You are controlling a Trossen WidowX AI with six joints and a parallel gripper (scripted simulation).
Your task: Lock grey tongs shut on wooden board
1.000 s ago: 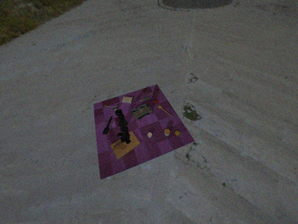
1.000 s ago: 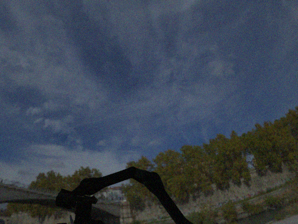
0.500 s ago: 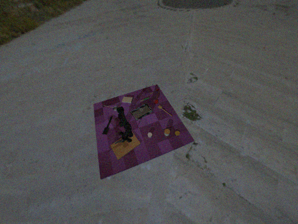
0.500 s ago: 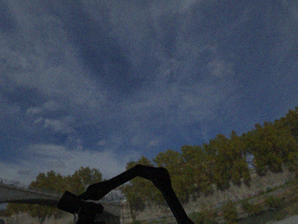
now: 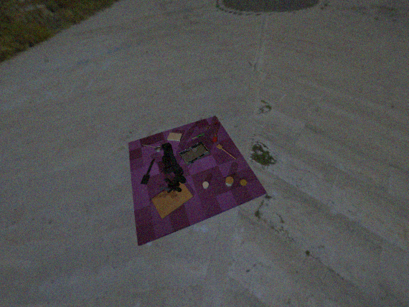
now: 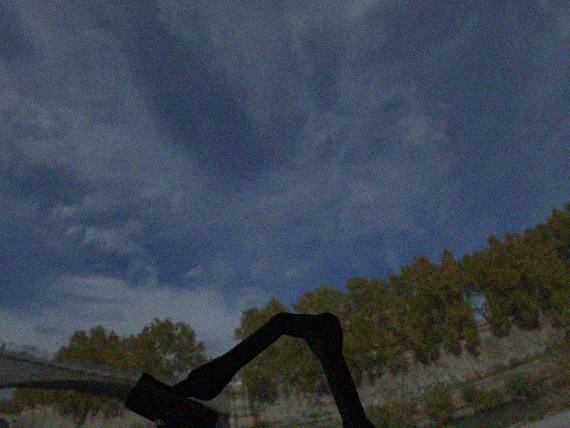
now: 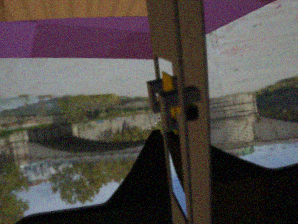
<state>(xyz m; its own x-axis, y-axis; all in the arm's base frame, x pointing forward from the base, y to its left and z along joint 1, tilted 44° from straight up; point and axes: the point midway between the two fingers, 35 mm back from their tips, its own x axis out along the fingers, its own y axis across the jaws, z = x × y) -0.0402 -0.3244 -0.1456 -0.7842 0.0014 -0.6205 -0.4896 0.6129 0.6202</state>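
The yellow piece lies 4 cm ahead of my gripper tip, 3 cm to the left of it and 1 cm below it. Round my gripper tip: black spatula: 41 cm to the left, 19 cm behind, 16 cm below; wooden board: 16 cm below, 1 cm to the left; roasting tin: 43 cm to the left, 40 cm ahead, 14 cm below.
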